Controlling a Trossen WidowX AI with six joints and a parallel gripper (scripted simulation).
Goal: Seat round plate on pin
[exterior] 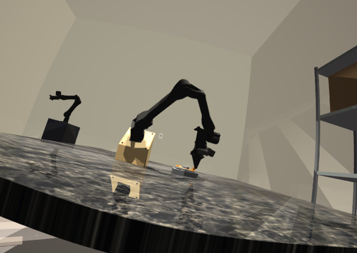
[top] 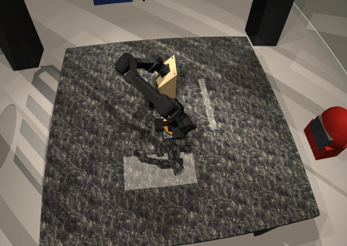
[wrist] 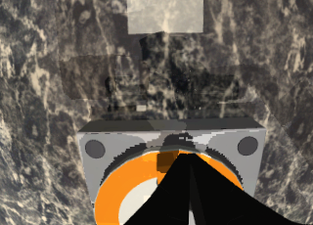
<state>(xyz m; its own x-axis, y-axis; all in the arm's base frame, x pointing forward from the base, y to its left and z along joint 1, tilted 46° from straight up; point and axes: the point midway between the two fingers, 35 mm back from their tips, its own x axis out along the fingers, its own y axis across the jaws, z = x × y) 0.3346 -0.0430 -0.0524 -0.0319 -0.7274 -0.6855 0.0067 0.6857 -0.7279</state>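
My gripper tip is now 50 mm past the square grey base, 20 mm above it and 10 mm to the right of it.
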